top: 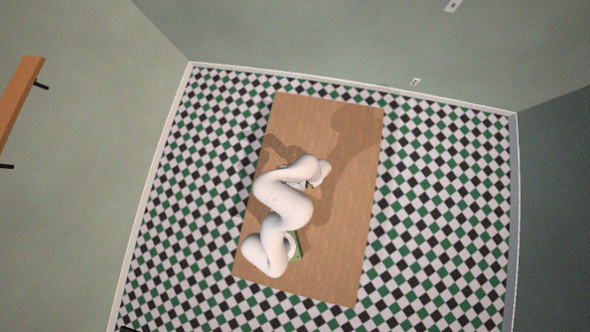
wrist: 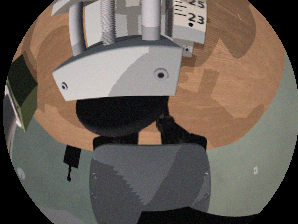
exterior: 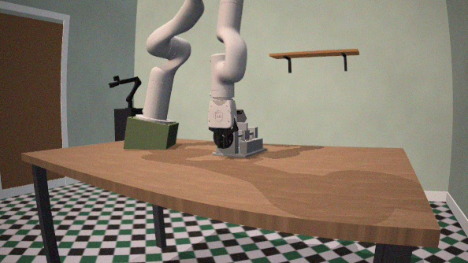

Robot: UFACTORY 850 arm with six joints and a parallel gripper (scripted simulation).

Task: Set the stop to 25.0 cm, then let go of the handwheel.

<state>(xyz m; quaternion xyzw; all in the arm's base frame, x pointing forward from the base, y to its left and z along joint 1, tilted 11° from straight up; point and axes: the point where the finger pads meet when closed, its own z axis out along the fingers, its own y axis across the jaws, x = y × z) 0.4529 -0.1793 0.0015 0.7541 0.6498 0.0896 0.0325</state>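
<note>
Right now the handwheel is 20 mm to the left of my hand.
</note>
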